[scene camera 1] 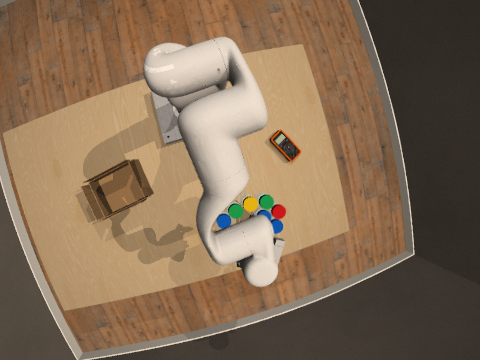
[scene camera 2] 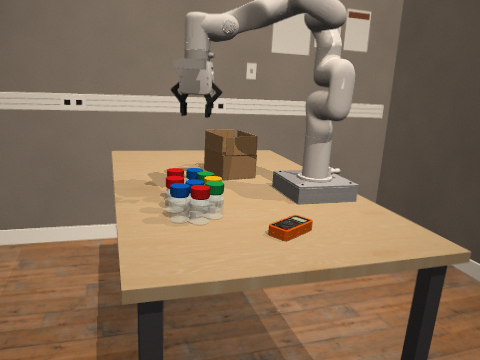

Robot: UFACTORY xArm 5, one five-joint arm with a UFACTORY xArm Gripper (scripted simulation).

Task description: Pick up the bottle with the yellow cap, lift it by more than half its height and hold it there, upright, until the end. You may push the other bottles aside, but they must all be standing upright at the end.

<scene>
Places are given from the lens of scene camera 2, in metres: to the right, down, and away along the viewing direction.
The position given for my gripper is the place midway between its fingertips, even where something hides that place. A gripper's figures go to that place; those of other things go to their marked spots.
my gripper (scene camera 2: 195, 116): -0.14, -0.20, 1.24
cardboard box (scene camera 2: 231, 158): -0.03, -0.09, 1.62
</scene>
